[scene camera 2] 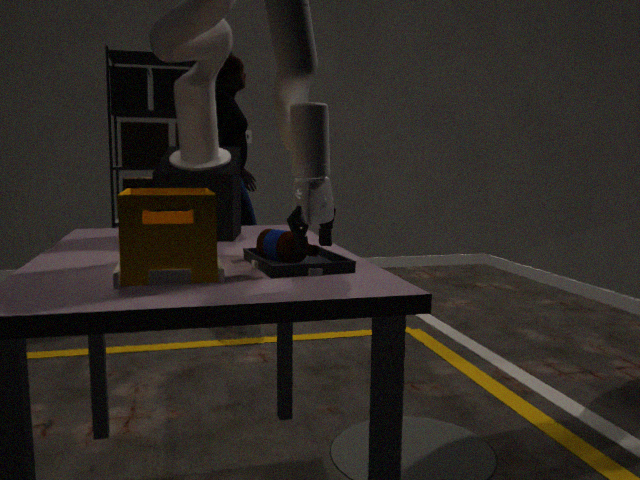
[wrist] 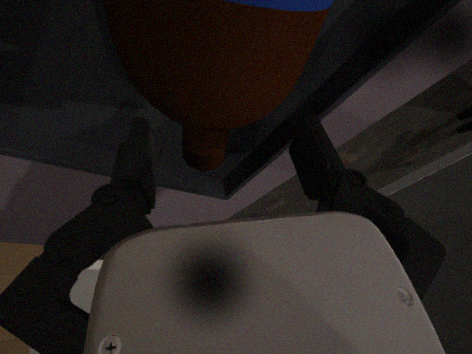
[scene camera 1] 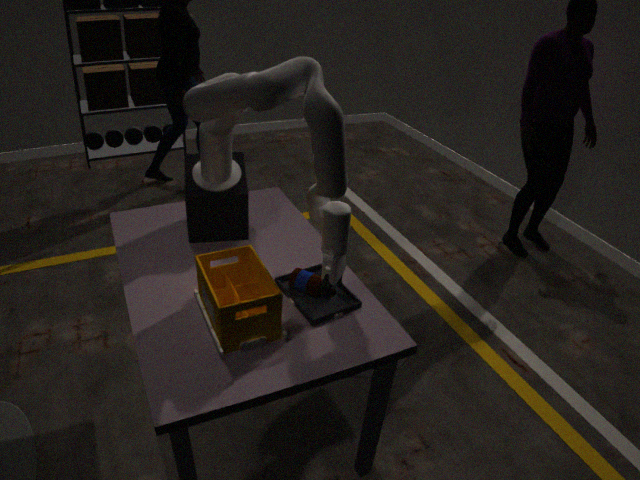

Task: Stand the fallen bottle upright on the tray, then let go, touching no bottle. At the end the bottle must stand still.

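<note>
A brown bottle with a blue label point(scene camera 1: 303, 282) point(scene camera 2: 279, 245) point(wrist: 215, 65) lies on its side on the dark tray point(scene camera 1: 336, 313) point(scene camera 2: 289, 269) point(wrist: 65, 131). Its neck points to the tray's right side in the scene views, and towards a tray corner in the wrist view. My gripper point(scene camera 1: 332, 287) point(scene camera 2: 312, 246) point(wrist: 227, 134) is open and points down over the neck end. In the wrist view one finger is on each side of the neck and shoulder, with a gap on both sides. The exact height of the fingertips over the tray is hard to tell.
A yellow crate point(scene camera 1: 253, 326) point(scene camera 2: 168, 250) with inner dividers stands left of the tray on the table point(scene camera 1: 310, 361) point(scene camera 2: 248, 294). The tray has low raised walls. The arm's dark pedestal point(scene camera 1: 217, 217) stands behind the crate. Two people stand on the floor beyond the table.
</note>
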